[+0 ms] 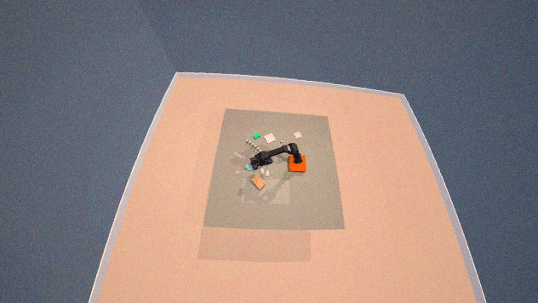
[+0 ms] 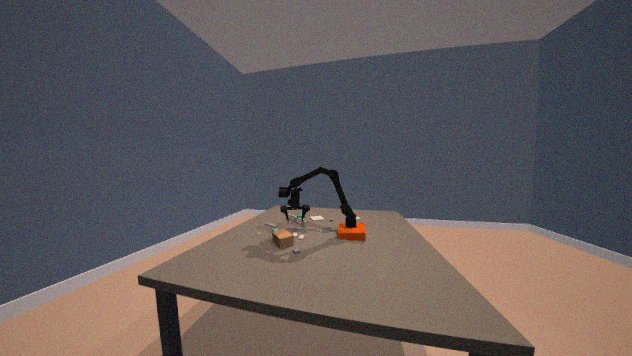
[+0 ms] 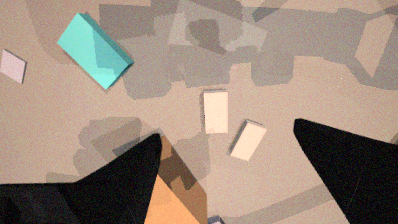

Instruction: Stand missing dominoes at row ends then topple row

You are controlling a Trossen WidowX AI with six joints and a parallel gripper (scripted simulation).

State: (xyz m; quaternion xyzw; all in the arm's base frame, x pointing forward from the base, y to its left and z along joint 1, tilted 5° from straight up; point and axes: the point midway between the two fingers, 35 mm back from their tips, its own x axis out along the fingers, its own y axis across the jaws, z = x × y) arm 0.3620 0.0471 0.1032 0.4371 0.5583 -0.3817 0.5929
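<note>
The teal block lies 130 mm ahead of my gripper tip, 20 mm to the right of it and 80 mm below it. Also, from my gripper tip: white flat block: 110 mm behind, 350 mm to the right, 80 mm below; tan box: 40 mm ahead, 140 mm to the left, 60 mm below; pale flat bar: 220 mm ahead, 150 mm to the right, 90 mm below.
</note>
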